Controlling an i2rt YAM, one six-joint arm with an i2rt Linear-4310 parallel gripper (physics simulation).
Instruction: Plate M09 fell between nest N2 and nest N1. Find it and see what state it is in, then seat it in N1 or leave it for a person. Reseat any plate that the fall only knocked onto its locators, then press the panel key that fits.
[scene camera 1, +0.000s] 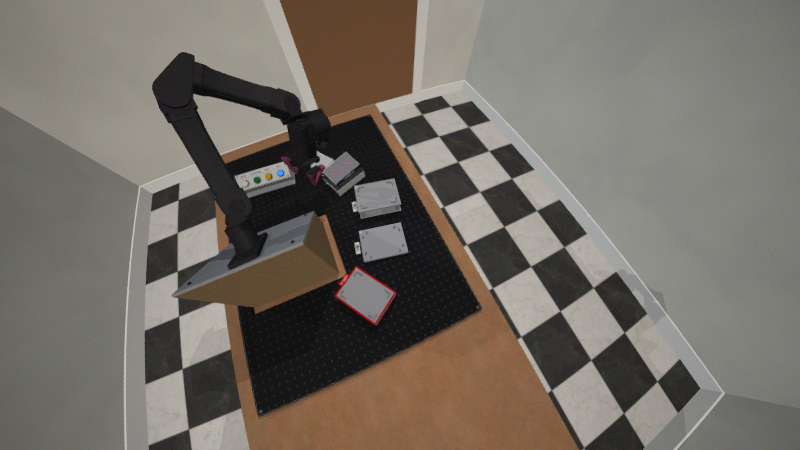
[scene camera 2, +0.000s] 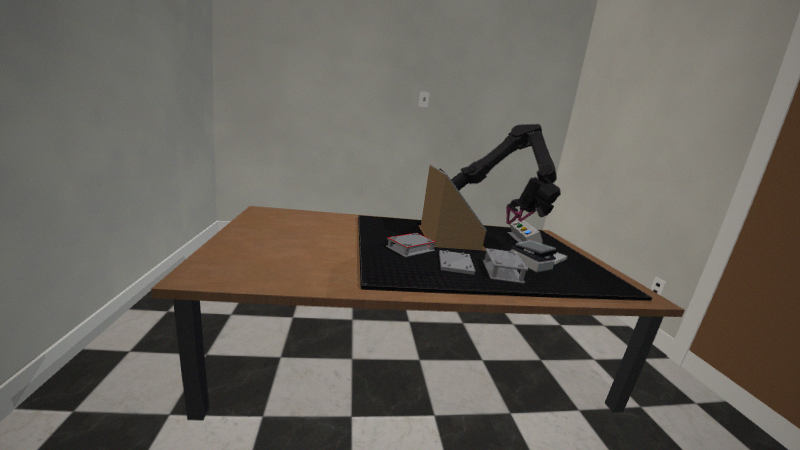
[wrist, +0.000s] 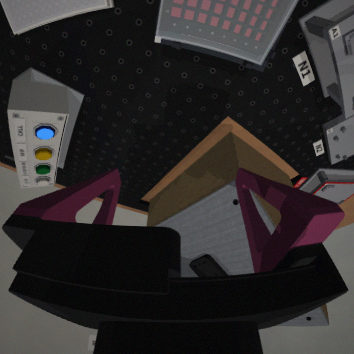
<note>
My gripper (scene camera 1: 305, 178) is open and holds nothing. Also in view: a lid (wrist: 250, 37). I also see a white plate (wrist: 23, 23) and a button box (scene camera 1: 279, 175).
My gripper is seen too in the wrist view (wrist: 177, 174). The button box shows as well in the wrist view (wrist: 46, 109).
</note>
